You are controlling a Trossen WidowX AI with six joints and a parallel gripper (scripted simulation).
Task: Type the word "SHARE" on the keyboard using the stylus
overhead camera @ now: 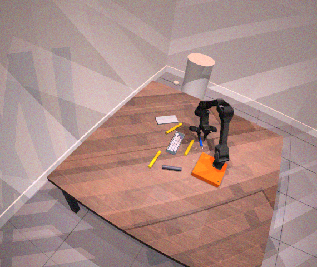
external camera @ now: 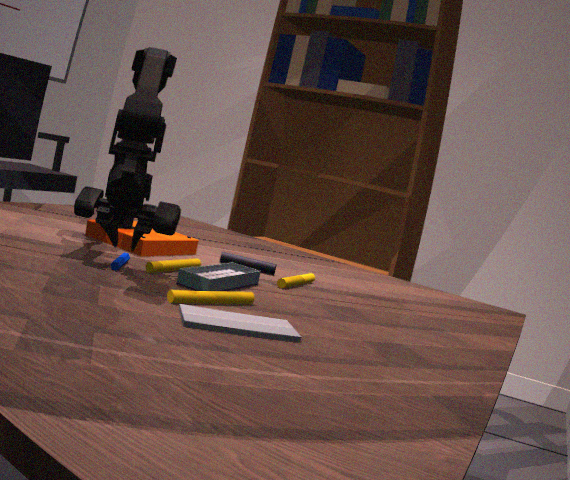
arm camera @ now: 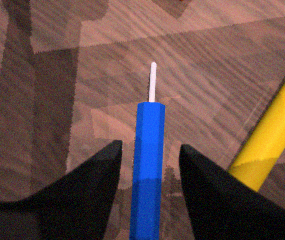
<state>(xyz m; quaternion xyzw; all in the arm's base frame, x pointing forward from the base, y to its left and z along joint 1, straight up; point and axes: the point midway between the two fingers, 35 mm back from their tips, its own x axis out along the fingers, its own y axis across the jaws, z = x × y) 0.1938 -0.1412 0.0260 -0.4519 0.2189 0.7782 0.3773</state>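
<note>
Now: the blue stylus 2 cm below my gripper tip, 1 cm to the left of it and 1 cm behind it. The rest, counted from my gripper tip: dark cylinder (31 cm to the left, 5 cm ahead, 2 cm below); yellow cylinder (22 cm ahead, 2 cm below); thin grey tip (4 cm to the left, 3 cm behind, 2 cm below).
</note>
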